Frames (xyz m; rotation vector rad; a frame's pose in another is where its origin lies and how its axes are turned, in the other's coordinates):
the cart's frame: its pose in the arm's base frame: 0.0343 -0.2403 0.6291 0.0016 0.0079 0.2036
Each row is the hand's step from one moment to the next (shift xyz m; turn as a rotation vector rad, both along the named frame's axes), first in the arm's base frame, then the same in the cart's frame.
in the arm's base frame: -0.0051 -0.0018 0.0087 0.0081 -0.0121 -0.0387
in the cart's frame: -0.0054 -0.0007 0.0087 0.0058 -0.0136 -0.0386
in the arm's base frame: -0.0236 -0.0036 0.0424 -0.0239 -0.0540 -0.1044
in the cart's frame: -0.0242 0.0013 0.0422 -0.0335 -0.0483 -0.1045
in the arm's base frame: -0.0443 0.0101 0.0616 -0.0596 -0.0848 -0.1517
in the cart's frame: -0.0418 0.0190 0.0612 -0.0743 -0.0714 -0.1521
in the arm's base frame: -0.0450 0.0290 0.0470 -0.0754 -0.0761 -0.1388
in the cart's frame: -0.0386 0.0376 0.0466 -0.0882 -0.0596 -0.1393
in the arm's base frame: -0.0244 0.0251 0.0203 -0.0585 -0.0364 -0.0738
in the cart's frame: -0.0190 0.0296 0.0201 -0.0641 -0.0240 -0.0742
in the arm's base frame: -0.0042 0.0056 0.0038 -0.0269 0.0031 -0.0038
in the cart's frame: -0.0030 0.0063 0.0038 -0.0257 0.0085 -0.0040
